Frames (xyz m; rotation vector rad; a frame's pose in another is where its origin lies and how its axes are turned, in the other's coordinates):
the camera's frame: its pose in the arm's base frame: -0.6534 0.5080 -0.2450 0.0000 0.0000 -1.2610
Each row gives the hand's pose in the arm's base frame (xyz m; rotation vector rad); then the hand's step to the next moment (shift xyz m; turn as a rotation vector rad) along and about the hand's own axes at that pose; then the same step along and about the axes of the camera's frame.
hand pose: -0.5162 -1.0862 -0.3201 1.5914 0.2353 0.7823
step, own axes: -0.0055 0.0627 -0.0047 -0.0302 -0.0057 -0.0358
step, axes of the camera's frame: 0.0035 -0.0271 0.0569 -0.0249 -0.0366 -0.0163
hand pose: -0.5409 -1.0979 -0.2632 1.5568 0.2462 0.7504
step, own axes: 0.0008 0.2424 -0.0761 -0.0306 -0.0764 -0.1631
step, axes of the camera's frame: -0.0580 -0.0980 0.2271 -0.1496 -0.0553 -0.0891
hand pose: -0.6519 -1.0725 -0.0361 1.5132 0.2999 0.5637
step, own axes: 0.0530 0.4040 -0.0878 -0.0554 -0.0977 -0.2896
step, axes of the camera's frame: -0.1042 -0.0368 0.4019 -0.2660 -0.1054 -0.1209
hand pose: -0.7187 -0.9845 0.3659 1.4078 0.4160 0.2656
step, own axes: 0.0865 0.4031 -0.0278 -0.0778 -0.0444 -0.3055
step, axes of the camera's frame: -0.0881 0.1247 0.3840 -0.2854 -0.1239 -0.0672
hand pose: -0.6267 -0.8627 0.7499 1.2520 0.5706 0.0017
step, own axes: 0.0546 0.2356 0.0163 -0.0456 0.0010 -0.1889
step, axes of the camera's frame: -0.0385 0.1436 0.1914 -0.1829 -0.0632 -0.0172
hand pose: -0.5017 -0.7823 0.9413 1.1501 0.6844 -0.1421
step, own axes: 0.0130 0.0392 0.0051 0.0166 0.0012 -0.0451
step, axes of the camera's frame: -0.0054 0.0329 0.0248 -0.0435 0.0081 -0.0189
